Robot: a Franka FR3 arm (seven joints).
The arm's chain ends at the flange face. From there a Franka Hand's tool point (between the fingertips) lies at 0.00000 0.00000 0.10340 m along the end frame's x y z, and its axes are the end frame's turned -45 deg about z.
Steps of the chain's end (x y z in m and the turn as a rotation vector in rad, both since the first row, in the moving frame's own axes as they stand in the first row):
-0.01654 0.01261 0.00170 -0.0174 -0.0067 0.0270
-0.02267 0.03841 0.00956 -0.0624 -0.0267 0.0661
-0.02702 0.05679 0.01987 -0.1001 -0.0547 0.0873
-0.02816 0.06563 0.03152 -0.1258 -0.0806 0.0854
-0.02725 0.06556 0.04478 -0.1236 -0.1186 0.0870
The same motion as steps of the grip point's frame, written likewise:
-0.02238 -0.00202 0.00168 -0.0076 -0.0170 0.0270
-0.04978 0.01352 0.00932 -0.0252 -0.0630 0.0661
-0.07069 0.02387 0.01920 -0.0321 -0.1095 0.0873
-0.08148 0.02914 0.03037 -0.0320 -0.1459 0.0854
-0.08324 0.02668 0.04327 -0.0035 -0.1713 0.0870

